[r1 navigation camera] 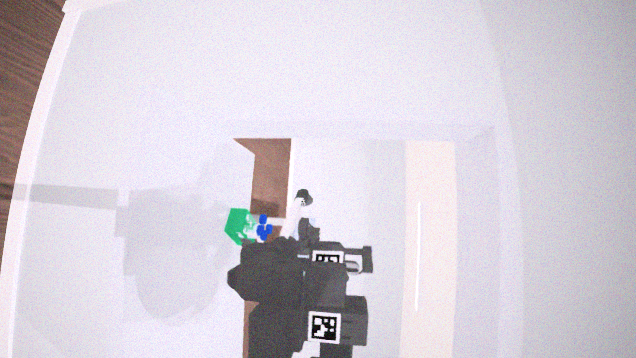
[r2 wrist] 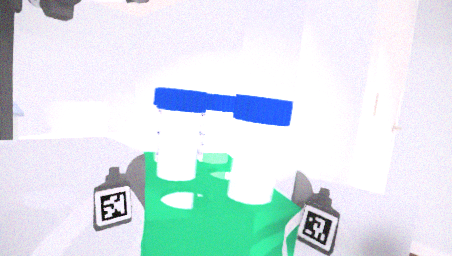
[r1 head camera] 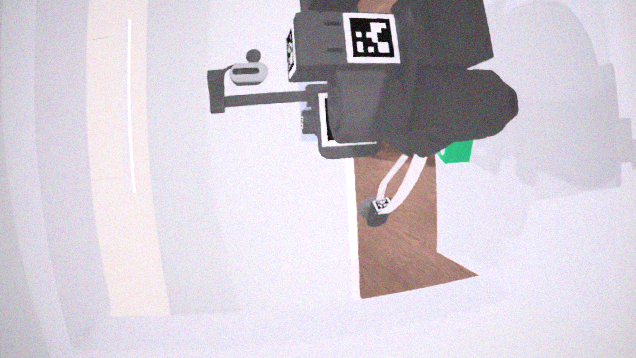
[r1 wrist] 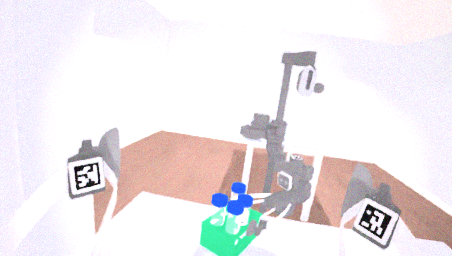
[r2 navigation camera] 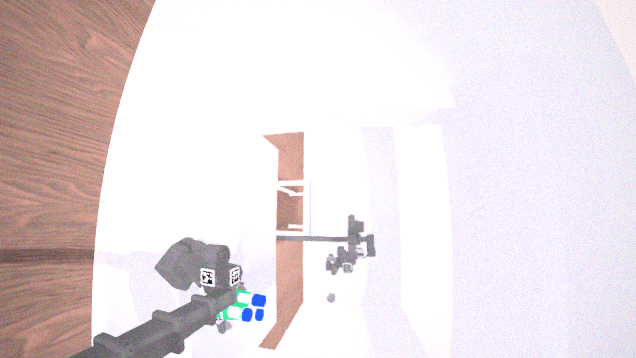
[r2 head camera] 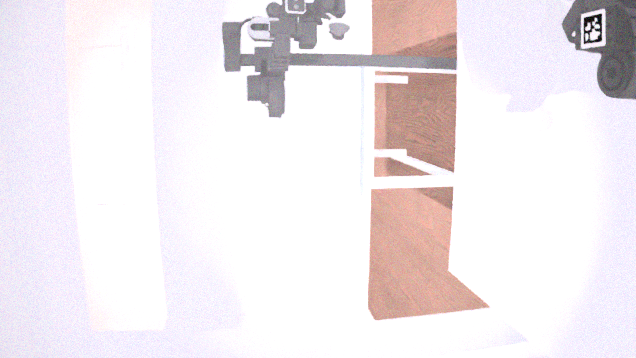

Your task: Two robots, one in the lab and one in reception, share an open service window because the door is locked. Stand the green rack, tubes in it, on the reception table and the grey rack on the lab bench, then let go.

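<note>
The green rack (r1 head camera: 457, 151) (r1 navigation camera: 236, 226) (r1 wrist: 220, 240) (r2 navigation camera: 226, 315) (r2 wrist: 200, 230) stands upright on a white surface (r1 wrist: 145, 215), holding several tubes with blue caps (r1 navigation camera: 264, 230) (r1 wrist: 235, 207) (r2 navigation camera: 258, 300) (r2 wrist: 262, 110). In the r2 wrist view, r2's gripper (r2 wrist: 219, 182) (r2 navigation camera: 232, 306) has a finger on either side of the rack and is shut on it. r1's gripper (r1 wrist: 234, 170) is open and empty, its fingers wide apart, with the rack beyond and below them. In the r1 head view r1's wrist covers part of the rack. The grey rack does not show in these views.
r2's mast and head (r1 wrist: 285, 95) (r1 head camera: 250, 72) stand beyond the rack. r1's mast (r2 head camera: 350, 60) lies across the r2 head view, and r2's wrist (r2 head camera: 595, 45) is at its upper right. A white-legged table (r1 wrist: 312, 185) stands behind r2's arm.
</note>
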